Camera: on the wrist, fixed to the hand. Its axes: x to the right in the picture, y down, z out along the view.
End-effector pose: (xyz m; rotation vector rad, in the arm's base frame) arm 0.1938 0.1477 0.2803 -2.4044 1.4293 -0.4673
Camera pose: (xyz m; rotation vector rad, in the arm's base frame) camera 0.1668 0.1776 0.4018 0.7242 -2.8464 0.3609
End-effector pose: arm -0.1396 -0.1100 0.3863 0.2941 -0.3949 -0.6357
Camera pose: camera -0.1272 -0.1112 0.2589 -0.2887 0.1503 0.7828
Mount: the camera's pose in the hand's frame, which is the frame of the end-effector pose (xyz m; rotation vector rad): -0.0239 -0.0432 -0.1181 -0.4677 0.5670 1.4505
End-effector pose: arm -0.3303 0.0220 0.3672 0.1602 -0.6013 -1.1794
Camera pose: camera -0.3102 0.0044 0.2420 -0.3126 0.1480 0.1888
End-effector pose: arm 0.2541 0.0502 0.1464 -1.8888 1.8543 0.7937
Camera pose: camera 0.3130 -0.0023 0.2472 0.3739 -2.2591 -0.7302
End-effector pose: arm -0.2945 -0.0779 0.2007 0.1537 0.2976 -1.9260
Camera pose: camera -0.3300 -0.0087 0.0990 0.4491 0.7396 -0.3238
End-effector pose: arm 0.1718 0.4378 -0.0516 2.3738 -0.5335 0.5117
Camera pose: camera 0.1468 0.5523 -0.0002 0.9732 -1.7859 1.3800
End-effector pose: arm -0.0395 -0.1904 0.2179 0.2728 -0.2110 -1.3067
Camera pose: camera -0.0491 -0.1682 0.0922 0.0275 0.3525 0.2044
